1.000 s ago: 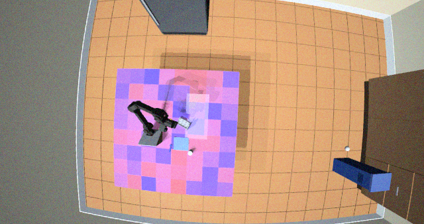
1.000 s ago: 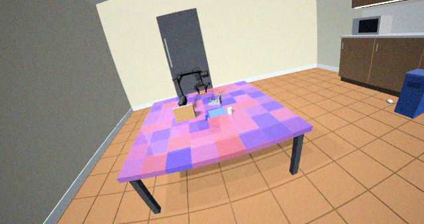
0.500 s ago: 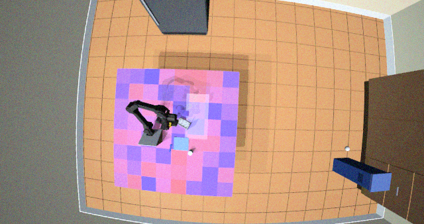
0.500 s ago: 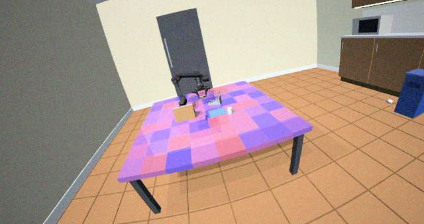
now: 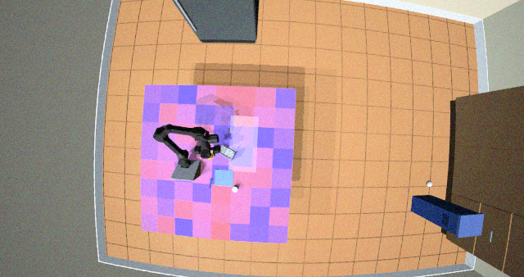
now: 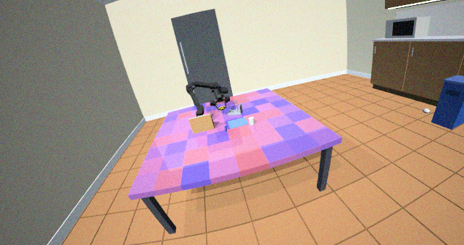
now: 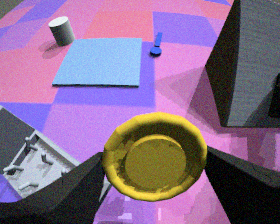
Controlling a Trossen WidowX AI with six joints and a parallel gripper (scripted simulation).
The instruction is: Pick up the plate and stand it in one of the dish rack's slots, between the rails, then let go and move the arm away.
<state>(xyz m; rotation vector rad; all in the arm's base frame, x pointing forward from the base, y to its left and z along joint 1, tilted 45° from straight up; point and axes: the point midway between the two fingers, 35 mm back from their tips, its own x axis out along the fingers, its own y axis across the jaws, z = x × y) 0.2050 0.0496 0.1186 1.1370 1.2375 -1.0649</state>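
Now: the grey dish rack 110 mm ahead of my gripper tip, 30 mm to the left of it and 60 mm below it. Round my gripper tip: small white cup (200 mm ahead, 250 mm to the right, 60 mm below); then plate (10 mm above).
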